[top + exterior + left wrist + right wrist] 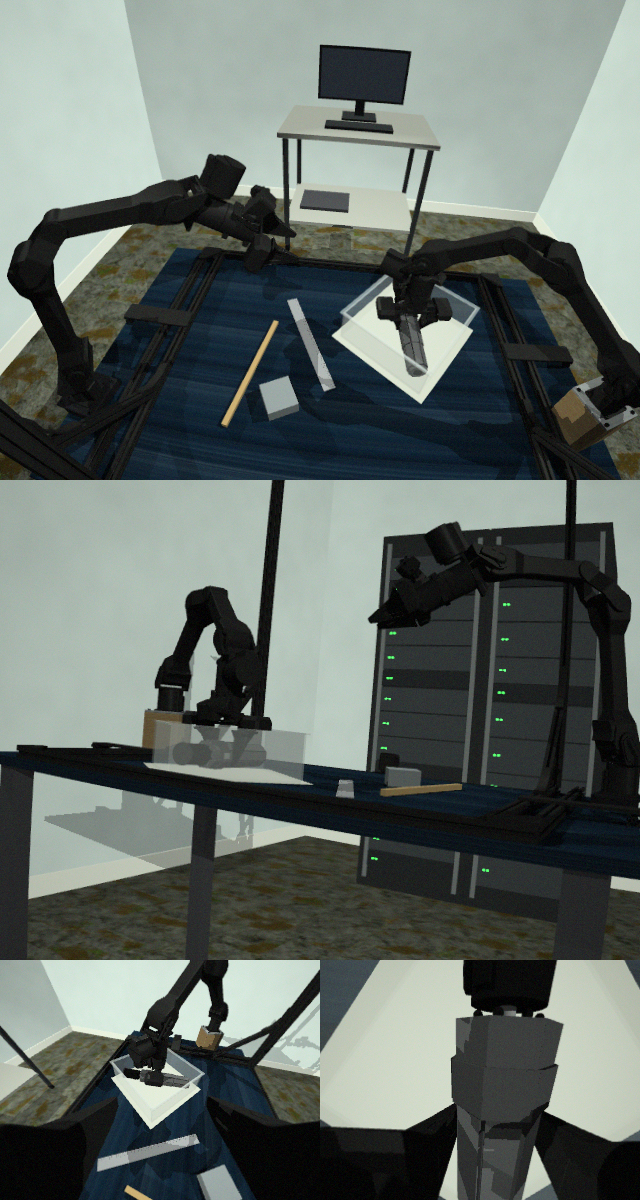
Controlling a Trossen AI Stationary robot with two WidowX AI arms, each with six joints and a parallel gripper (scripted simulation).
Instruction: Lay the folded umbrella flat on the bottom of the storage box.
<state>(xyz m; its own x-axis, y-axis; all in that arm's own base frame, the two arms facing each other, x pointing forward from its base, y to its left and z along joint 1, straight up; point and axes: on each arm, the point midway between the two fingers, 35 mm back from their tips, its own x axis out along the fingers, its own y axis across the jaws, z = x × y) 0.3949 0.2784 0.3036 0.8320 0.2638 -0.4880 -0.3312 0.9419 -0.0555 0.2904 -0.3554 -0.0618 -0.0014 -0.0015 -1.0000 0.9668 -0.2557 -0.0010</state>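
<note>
Right now the clear storage box is 10 mm below my right hand. Also, from my right hand: folded umbrella 20 mm below; grey block 210 mm behind, 310 mm to the left, 40 mm below; metal ruler 40 mm behind, 260 mm to the left, 60 mm below.
</note>
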